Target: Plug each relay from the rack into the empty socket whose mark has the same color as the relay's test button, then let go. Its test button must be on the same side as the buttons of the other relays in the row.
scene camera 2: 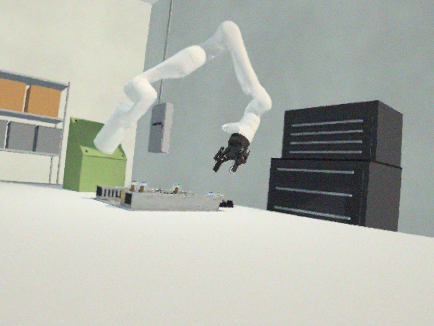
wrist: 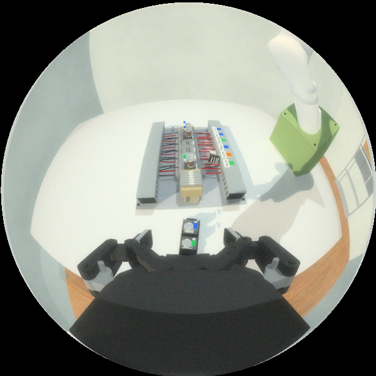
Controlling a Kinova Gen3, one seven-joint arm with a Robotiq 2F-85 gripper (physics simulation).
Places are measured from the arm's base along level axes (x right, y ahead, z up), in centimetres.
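Pixels of known places: gripper, fingertip midpoint: (scene camera 2: 222,171); arm's base, origin of the base link: (scene camera 2: 104,145).
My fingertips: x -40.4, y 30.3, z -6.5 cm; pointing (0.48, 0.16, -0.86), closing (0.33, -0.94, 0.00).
Ahead of a thing's pixels: the offset from my fingertips to its top centre.
My open, empty gripper (scene camera 2: 224,170) (wrist: 188,237) hangs well above the table, over the rack side of the panel. The black rack @(dz -10.0, dx +0.3, dy -0.1 cm) (scene camera 2: 227,204) (wrist: 182,235) holds a relay with a blue button (wrist: 189,226) and a relay with a green button (wrist: 187,244); both buttons are on the right in the wrist view. In the panel row, two blue-button relays (wrist: 188,133) @(dz -5.4, dx +28.9, dy +9.7 cm) (scene camera 2: 143,188) stand at the far end and a green-button relay @(dz -5.2, dx +17.3, dy +5.4 cm) (wrist: 190,164) (scene camera 2: 177,189) at the near end, buttons left. Empty sockets (wrist: 189,149) lie between them, beside green, blue and orange marks (wrist: 229,155).
Grey wire ducts (wrist: 148,172) (wrist: 233,180) flank the row. A dark, pale-topped block (wrist: 214,157) sits over the red wires beside the row. A beige terminal block (wrist: 191,192) is at the near end. A green pedestal (scene camera 2: 95,167) (wrist: 300,142) stands by the arm base; black cabinets (scene camera 2: 320,187) stand behind.
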